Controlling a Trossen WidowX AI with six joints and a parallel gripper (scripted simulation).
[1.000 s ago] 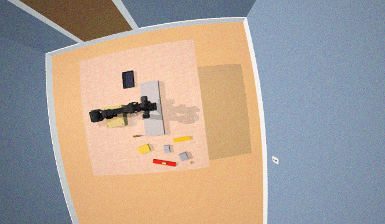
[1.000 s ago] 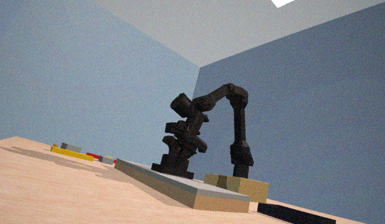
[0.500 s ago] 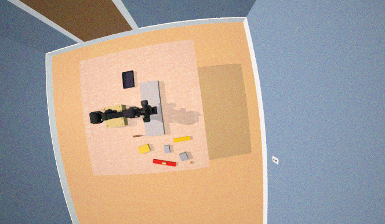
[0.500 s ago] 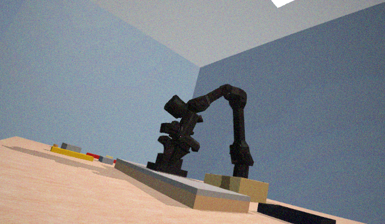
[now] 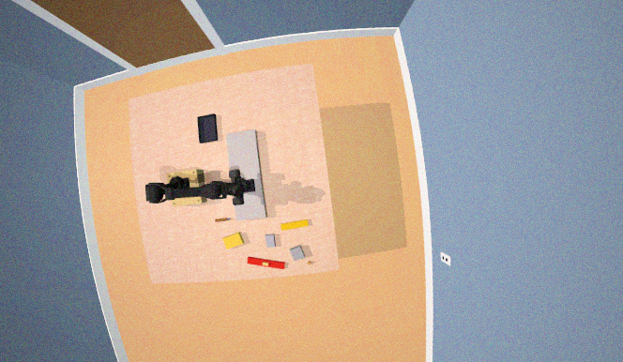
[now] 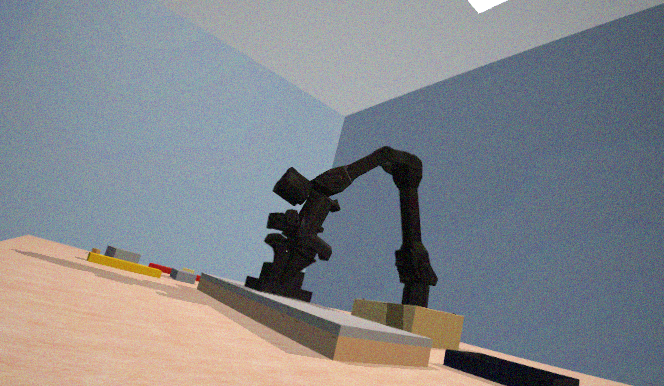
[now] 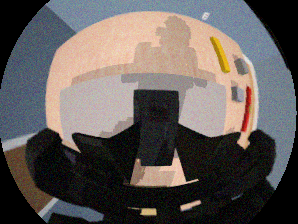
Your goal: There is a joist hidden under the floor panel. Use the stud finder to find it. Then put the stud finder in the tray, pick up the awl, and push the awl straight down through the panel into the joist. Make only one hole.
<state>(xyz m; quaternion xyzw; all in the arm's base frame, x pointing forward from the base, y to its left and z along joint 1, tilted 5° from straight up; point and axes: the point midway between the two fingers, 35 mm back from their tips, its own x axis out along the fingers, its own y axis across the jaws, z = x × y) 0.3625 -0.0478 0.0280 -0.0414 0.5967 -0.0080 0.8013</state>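
The dark tray is 380 mm to the left of my gripper tip, 230 mm behind it and 50 mm below it. Round my gripper tip: green light: 30 mm above, 20 mm ahead; then awl: 190 mm to the right, 160 mm behind, 60 mm below; then stud finder: 20 mm above, 10 mm ahead.
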